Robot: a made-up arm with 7 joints. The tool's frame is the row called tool. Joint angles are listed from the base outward. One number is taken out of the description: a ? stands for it. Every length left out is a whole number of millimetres.
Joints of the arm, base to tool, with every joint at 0 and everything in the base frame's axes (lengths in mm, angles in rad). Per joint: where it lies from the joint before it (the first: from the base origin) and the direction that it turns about. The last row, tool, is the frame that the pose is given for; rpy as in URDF.
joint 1: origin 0 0 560 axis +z
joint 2: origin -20 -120 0 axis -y
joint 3: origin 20 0 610 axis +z
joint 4: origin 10 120 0 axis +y
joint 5: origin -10 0 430 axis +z
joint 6: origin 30 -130 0 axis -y
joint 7: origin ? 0 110 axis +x
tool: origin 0 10 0 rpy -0.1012 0.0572 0.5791
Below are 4 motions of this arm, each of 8 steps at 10 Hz.
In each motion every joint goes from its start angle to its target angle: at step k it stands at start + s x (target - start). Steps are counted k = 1, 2, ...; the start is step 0. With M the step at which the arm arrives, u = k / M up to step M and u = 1 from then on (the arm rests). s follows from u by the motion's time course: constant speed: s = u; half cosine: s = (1 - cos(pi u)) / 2; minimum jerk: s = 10 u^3 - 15 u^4 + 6 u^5.
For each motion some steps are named. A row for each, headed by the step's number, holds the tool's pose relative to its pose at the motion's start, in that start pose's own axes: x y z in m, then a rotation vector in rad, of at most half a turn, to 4 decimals.
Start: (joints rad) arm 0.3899 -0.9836 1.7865 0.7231 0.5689 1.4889 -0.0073
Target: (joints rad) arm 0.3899 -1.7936 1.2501 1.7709 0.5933 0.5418 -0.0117
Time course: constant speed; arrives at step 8
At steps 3, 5, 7, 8:
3: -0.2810 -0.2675 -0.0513 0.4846 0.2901 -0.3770
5: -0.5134 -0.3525 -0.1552 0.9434 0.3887 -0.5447
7: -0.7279 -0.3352 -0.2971 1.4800 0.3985 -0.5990
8: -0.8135 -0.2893 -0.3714 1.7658 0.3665 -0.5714

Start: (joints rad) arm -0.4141 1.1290 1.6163 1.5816 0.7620 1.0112 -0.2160
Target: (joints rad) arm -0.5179 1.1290 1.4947 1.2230 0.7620 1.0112 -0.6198
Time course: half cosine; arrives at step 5
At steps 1, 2, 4, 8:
1: -0.0033 0.0000 0.0173 -0.0508 -0.0016 -0.0048
2: -0.0135 0.0009 0.0613 -0.1850 -0.0030 -0.0243
4: -0.0423 0.0090 0.1526 -0.4884 0.0108 -0.1016
8: -0.0478 0.0113 0.1671 -0.5404 0.0158 -0.1191

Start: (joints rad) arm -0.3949 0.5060 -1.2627 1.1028 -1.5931 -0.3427 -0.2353
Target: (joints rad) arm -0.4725 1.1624 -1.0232 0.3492 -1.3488 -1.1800 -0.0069
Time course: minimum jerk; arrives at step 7
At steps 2, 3, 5, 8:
2: 0.0560 -0.1119 -0.0434 0.1432 0.0010 0.2081
3: 0.1770 -0.2615 -0.1214 0.3434 0.0277 0.5423
5: 0.5403 -0.4466 -0.3173 0.6616 0.1715 1.3116
8: 0.6595 -0.4583 -0.3764 0.7147 0.2297 1.5465

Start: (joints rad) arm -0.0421 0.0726 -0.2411 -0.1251 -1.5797 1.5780 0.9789
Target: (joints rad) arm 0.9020 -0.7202 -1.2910 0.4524 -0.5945 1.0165 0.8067
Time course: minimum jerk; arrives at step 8
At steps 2, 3, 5, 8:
2: 0.0515 0.0710 -0.0836 0.1345 0.0726 0.0610
3: 0.1223 0.2240 -0.1911 0.3393 0.2013 0.1747
5: 0.1886 0.7165 -0.2454 0.6956 0.5613 0.5178
8: 0.1419 0.9717 -0.1362 0.7595 0.7601 0.7080

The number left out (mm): 50
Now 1 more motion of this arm.
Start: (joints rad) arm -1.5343 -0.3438 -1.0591 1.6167 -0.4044 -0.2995 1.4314
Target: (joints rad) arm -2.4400 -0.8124 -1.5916 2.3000 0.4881 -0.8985 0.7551
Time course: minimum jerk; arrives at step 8
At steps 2, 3, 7, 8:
2: 0.0987 -0.0374 0.0335 0.0824 0.1413 -0.1889
3: 0.2400 -0.1320 0.0696 0.2641 0.4128 -0.4466
7: 0.4864 -0.5412 -0.0647 1.5369 1.5462 -0.4340
8: 0.4880 -0.5459 -0.0704 1.5720 1.5608 -0.4092

